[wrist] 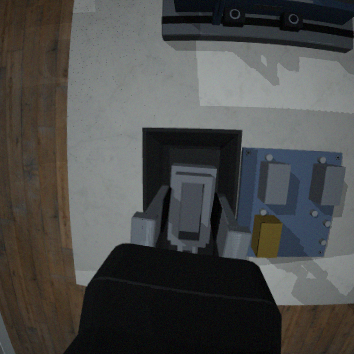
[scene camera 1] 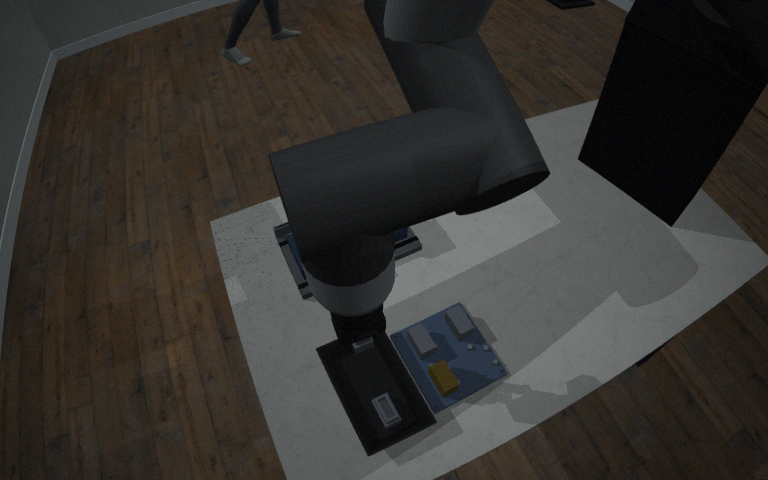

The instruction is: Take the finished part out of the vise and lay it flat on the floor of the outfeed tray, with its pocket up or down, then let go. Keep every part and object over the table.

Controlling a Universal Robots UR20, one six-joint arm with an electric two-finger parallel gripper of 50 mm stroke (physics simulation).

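Places are measured from the arm's base along level axes (x ahead, y left, z up), in metres.
Where they show: gripper, fingertip midpoint: [wrist: 190,202].
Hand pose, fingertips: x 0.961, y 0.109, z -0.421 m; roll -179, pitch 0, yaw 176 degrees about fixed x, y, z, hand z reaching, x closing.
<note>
After its pixels a point has its place.
My gripper [scene camera 1: 362,338] {x 0.961, y 0.109, z -0.421 m} [wrist: 190,202] {x 0.961, y 0.109, z -0.421 m} is shut on the finished part [scene camera 1: 363,344] {x 0.963, y 0.139, z -0.416 m} [wrist: 191,207] {x 0.960, y 0.112, z -0.416 m}, a grey rectangular block held by its long sides with its pocket facing up. It is over the far end of the black outfeed tray [scene camera 1: 344,396] {x 1.022, y 0.159, z -0.566 m} [wrist: 192,136] {x 0.963, y 0.056, z -0.568 m}; the gap to the tray floor cannot be judged. A similar grey part [scene camera 1: 386,410] {x 0.962, y 0.218, z -0.567 m} lies flat, pocket up, near the tray's near end; in the wrist view the held part largely covers that area. The vise [scene camera 1: 408,249] {x 0.752, y -0.104, z -0.580 m} [wrist: 270,41] {x 0.850, y -0.099, z -0.592 m} is behind the tray, mostly hidden by the arm in the scene view and cut off in the wrist view.
A blue plate [scene camera 1: 416,380] {x 0.879, y 0.181, z -0.592 m} [wrist: 248,190] {x 0.866, y 0.137, z -0.592 m} lies close to the tray's right side. It bears two grey blocks [scene camera 1: 421,339] {x 0.838, y 0.119, z -0.556 m} [wrist: 276,183] {x 0.837, y 0.116, z -0.556 m}, a yellow block [scene camera 1: 443,378] {x 0.839, y 0.212, z -0.556 m} [wrist: 267,237] {x 0.838, y 0.202, z -0.556 m} and several small white pegs. A tall black box [scene camera 1: 668,124] {x 0.087, y 0.007, z -0.334 m} stands at the right.
</note>
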